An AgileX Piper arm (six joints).
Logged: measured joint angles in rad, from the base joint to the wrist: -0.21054, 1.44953, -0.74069, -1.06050, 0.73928, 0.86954; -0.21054, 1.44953, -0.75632, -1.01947, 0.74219, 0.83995; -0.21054, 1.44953, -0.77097, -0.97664, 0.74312, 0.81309; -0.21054, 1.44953, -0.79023, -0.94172, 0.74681, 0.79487; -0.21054, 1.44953, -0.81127, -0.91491, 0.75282, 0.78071; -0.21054, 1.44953, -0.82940, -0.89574, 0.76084, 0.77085; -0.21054, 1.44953, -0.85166, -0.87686, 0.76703, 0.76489; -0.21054, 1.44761, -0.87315, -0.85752, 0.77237, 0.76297; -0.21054, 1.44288, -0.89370, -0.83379, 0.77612, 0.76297; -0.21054, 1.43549, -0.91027, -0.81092, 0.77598, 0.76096; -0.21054, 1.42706, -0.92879, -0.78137, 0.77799, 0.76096; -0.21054, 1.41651, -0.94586, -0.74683, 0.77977, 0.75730; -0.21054, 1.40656, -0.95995, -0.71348, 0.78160, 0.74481; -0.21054, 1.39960, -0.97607, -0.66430, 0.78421, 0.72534; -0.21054, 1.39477, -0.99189, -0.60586, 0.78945, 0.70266; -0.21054, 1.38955, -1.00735, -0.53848, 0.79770, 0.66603
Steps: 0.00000, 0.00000, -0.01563, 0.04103, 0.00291, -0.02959; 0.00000, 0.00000, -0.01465, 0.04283, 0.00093, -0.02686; 0.00000, 0.00000, -0.01926, 0.03492, 0.00369, -0.01822; 0.00000, 0.00000, -0.02104, 0.02681, 0.00601, -0.01416; 0.00000, 0.00000, -0.01813, 0.01917, 0.00802, -0.00986; 0.00000, 0.00000, -0.02226, 0.01888, 0.00619, -0.00596; 0.00000, -0.00192, -0.02149, 0.01934, 0.00534, -0.00192; 0.00000, -0.00473, -0.02055, 0.02373, 0.00375, 0.00000; 0.00000, -0.00739, -0.01657, 0.02287, -0.00014, -0.00201; 0.00000, -0.00843, -0.01852, 0.02955, 0.00201, 0.00000; 0.00000, -0.01055, -0.01707, 0.03454, 0.00178, -0.00366; 0.00000, -0.00995, -0.01409, 0.03335, 0.00183, -0.01249; 0.00000, -0.00696, -0.01612, 0.04918, 0.00261, -0.01947; 0.00000, -0.00483, -0.01582, 0.05844, 0.00524, -0.02268; 0.00000, -0.00522, -0.01546, 0.06738, 0.00825, -0.03663
